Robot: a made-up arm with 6 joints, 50 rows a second.
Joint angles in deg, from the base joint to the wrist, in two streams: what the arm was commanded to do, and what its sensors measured. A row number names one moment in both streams.
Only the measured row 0 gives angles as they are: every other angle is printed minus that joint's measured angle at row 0.
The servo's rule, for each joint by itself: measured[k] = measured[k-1] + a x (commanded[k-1-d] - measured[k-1]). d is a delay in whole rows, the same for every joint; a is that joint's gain. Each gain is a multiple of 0.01, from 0.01 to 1. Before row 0 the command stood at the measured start. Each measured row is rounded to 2 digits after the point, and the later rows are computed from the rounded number. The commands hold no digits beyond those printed.
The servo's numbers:
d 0
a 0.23 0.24 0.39 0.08 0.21 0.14
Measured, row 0:
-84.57 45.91 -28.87 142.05 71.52 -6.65
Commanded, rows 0 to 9:
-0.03 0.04 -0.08 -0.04 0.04 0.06
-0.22 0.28 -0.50 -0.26 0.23 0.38
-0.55 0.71 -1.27 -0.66 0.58 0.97
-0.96 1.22 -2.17 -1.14 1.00 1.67
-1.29 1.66 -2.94 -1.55 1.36 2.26
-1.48 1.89 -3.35 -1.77 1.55 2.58
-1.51 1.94 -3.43 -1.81 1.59 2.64
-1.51 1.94 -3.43 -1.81 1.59 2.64
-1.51 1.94 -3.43 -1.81 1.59 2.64
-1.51 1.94 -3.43 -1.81 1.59 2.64
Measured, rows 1 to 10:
-0.01 0.01 -0.03 0.00 0.01 0.01
-0.06 0.07 -0.21 -0.02 0.06 0.06
-0.17 0.22 -0.62 -0.07 0.17 0.19
-0.35 0.46 -1.22 -0.16 0.34 0.40
-0.57 0.75 -1.89 -0.27 0.55 0.66
-0.78 1.02 -2.46 -0.39 0.76 0.93
-0.95 1.24 -2.84 -0.50 0.93 1.17
-1.08 1.41 -3.07 -0.60 1.07 1.38
-1.18 1.54 -3.21 -0.70 1.18 1.56
-1.26 1.64 -3.30 -0.79 1.27 1.71

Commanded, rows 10 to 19:
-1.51 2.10 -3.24 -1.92 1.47 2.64
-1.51 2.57 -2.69 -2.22 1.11 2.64
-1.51 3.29 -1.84 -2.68 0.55 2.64
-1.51 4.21 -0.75 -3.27 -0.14 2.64
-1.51 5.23 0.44 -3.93 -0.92 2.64
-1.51 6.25 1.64 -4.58 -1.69 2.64
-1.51 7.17 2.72 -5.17 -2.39 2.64
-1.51 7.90 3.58 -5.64 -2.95 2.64
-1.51 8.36 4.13 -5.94 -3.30 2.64
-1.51 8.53 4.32 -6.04 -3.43 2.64
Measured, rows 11 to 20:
-1.32 1.75 -3.28 -0.88 1.31 1.84
-1.36 1.95 -3.05 -0.99 1.27 1.95
-1.39 2.27 -2.58 -1.13 1.12 2.05
-1.42 2.74 -1.87 -1.30 0.86 2.13
-1.44 3.34 -0.97 -1.51 0.49 2.20
-1.46 4.04 0.05 -1.76 0.03 2.26
-1.47 4.79 1.09 -2.03 -0.48 2.31
-1.48 5.54 2.06 -2.32 -1.00 2.36
-1.49 6.22 2.87 -2.61 -1.48 2.40
-1.49 6.77 3.44 -2.88 -1.89 2.43

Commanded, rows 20 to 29:
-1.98 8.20 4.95 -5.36 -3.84 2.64
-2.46 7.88 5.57 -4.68 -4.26 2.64
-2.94 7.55 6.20 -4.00 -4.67 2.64
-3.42 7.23 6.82 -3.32 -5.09 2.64
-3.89 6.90 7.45 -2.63 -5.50 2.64
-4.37 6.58 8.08 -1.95 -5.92 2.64
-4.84 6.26 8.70 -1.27 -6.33 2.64
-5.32 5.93 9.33 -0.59 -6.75 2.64
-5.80 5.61 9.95 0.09 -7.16 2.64
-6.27 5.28 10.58 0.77 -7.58 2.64
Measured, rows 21 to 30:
-1.60 7.11 4.03 -3.08 -2.30 2.46
-1.80 7.29 4.63 -3.21 -2.71 2.49
-2.06 7.35 5.24 -3.27 -3.12 2.51
-2.37 7.32 5.86 -3.27 -3.53 2.53
-2.72 7.22 6.48 -3.22 -3.94 2.55
-3.10 7.07 7.10 -3.12 -4.36 2.56
-3.50 6.88 7.72 -2.97 -4.77 2.57
-3.92 6.65 8.35 -2.78 -5.19 2.58
-4.35 6.40 8.97 -2.55 -5.60 2.59
-4.79 6.13 9.60 -2.28 -6.02 2.60

